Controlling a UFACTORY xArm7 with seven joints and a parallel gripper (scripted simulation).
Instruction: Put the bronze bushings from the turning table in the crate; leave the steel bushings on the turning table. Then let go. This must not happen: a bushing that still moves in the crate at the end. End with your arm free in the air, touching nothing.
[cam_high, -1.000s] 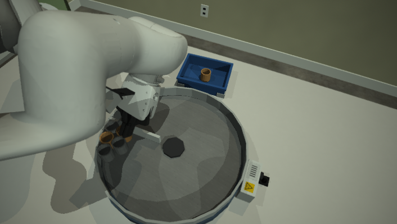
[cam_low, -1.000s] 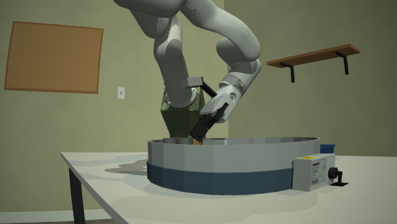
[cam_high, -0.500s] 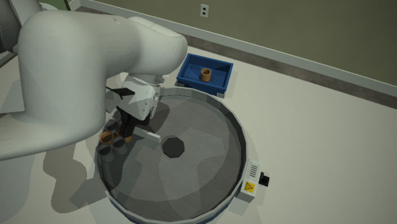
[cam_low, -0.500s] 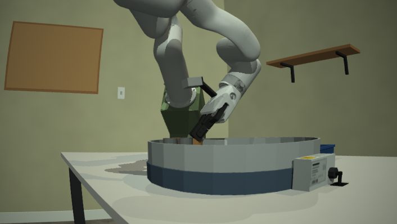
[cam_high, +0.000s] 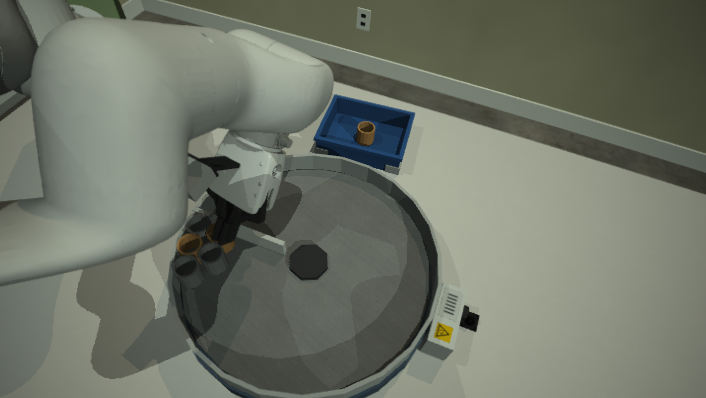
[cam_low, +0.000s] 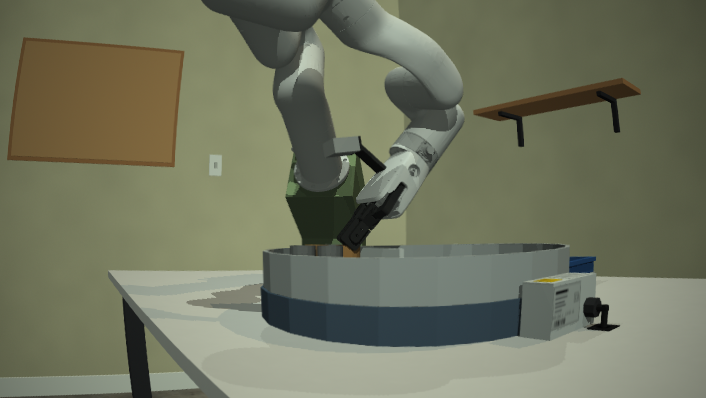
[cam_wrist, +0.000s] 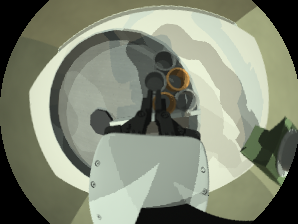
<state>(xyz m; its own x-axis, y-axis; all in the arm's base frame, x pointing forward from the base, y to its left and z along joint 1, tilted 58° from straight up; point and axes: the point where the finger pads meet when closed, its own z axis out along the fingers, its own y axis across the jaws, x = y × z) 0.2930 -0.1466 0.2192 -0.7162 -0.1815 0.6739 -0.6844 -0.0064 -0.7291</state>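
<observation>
The blue crate is 300 mm to the left of my hand, 240 mm ahead of it and 80 mm below it. The rest, counted from my hand: round turning table 130 mm ahead, 50 mm below, 30 mm to the right.
</observation>
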